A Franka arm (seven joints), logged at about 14 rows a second.
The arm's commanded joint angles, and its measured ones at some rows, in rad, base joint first. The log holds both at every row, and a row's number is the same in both.
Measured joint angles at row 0:
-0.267 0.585 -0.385 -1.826 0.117 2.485 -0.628
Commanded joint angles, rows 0 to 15:
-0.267 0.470 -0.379 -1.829 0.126 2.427 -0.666
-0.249 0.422 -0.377 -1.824 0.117 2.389 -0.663
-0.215 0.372 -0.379 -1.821 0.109 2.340 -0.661
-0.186 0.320 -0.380 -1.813 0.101 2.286 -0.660
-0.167 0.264 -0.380 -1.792 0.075 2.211 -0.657
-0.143 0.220 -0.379 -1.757 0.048 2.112 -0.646
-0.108 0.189 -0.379 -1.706 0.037 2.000 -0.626
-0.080 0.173 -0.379 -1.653 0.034 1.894 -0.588
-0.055 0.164 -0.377 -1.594 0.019 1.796 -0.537
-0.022 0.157 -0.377 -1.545 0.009 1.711 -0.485
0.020 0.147 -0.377 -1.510 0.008 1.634 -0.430
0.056 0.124 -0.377 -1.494 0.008 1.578 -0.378
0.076 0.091 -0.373 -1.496 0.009 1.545 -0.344
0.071 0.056 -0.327 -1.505 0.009 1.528 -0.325
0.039 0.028 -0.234 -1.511 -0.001 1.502 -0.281
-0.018 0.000 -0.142 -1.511 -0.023 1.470 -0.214
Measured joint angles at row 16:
0.050 0.067 -0.275 -1.496 0.015 1.524 -0.307
